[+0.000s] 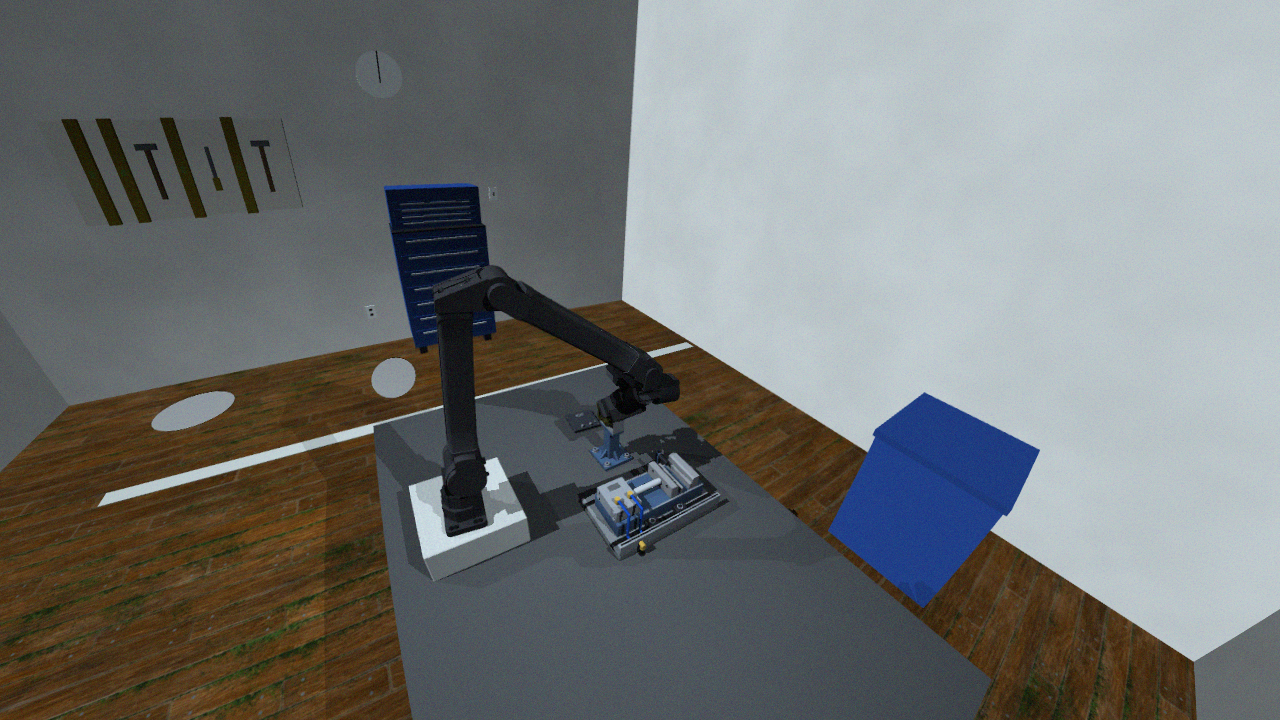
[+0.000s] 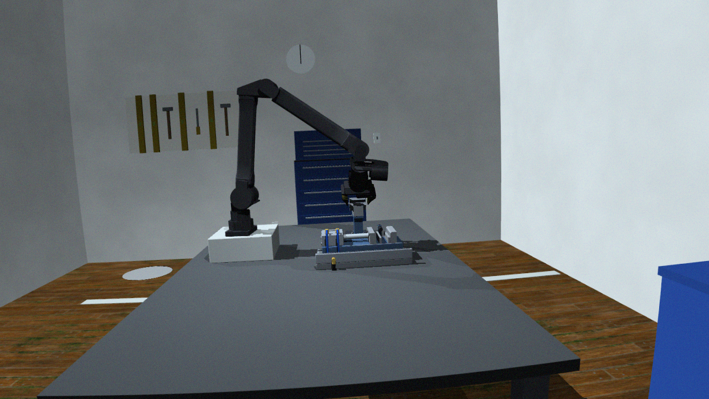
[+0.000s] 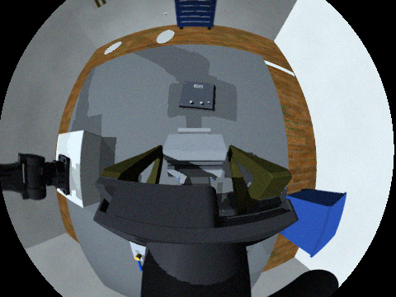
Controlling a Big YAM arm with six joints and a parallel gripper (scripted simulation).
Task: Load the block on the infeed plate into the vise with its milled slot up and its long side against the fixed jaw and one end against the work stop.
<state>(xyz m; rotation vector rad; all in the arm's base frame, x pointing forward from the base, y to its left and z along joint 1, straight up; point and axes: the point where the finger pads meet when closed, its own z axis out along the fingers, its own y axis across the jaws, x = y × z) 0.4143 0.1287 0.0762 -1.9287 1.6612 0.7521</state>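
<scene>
My gripper is now 1 cm to the left of the part. Round my hand: air cylinder 8 cm behind, 22 cm to the right, 8 cm below; then vise 2 cm ahead, 21 cm to the right, 12 cm below.
</scene>
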